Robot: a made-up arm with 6 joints.
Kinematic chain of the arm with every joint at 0, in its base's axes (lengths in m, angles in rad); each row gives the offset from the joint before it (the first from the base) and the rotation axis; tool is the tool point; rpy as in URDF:
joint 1: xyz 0 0 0.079 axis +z
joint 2: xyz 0 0 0 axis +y
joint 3: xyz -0.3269 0 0.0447 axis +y
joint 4: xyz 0.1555 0 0.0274 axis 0.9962 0 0.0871
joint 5: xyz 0 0 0 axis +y
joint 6: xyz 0.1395 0 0.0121 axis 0.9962 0 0.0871
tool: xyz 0 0 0 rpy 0 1.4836 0
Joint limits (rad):
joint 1: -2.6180..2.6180
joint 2: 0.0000..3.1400
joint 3: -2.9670..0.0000
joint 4: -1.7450..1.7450
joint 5: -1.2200..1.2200
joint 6: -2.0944..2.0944
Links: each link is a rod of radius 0.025 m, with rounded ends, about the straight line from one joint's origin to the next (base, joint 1, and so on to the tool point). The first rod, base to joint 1, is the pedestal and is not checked.
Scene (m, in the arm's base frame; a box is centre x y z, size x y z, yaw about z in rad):
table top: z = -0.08
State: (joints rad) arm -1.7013 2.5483 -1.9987 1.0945 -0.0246 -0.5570
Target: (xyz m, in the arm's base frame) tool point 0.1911 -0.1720 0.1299
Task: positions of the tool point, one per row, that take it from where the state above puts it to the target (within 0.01 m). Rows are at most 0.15 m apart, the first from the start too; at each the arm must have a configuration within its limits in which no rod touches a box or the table.
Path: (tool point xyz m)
1: 0.0187 -0.5261 0.1065
2: 0.0993 -0.4613 0.1082
3: 0.1578 -0.3753 0.1121
4: 0.1891 -0.2758 0.1192
5: 0.1911 -0.1720 0.1299

